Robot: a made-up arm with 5 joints.
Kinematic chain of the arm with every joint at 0, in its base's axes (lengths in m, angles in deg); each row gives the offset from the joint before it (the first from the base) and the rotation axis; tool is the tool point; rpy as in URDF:
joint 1: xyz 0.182 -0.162 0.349 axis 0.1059 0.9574 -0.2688
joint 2: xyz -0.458 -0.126 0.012 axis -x
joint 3: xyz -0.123 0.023 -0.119 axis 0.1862 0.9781 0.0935
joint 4: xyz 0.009 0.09 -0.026 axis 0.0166 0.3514 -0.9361
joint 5: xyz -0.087 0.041 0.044 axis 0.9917 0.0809 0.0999
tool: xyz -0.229 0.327 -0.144 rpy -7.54 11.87 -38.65
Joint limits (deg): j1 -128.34..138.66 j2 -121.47..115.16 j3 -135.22..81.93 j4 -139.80..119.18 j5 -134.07..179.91
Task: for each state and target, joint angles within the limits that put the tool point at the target. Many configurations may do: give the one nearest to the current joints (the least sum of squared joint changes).
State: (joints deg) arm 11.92 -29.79 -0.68 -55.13 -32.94
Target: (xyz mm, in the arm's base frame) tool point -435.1 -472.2 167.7
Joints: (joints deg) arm 30.70 24.71 -28.44 -72.03 -62.03
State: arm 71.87 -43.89 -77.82 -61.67 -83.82
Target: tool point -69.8 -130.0 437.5
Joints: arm 67.80 -61.84 -75.85 -77.04 -72.89
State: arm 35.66 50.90 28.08 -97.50 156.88
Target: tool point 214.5 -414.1 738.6
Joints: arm 73.39 64.14 23.71 -104.64 154.60
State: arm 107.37 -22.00 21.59 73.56 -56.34
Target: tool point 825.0 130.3 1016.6
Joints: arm 122.76 -31.38 34.59 56.15 -71.74
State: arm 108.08 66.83 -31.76 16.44 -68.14
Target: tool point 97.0 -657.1 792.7
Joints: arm 115.32 83.83 -70.50 -7.52 -80.59
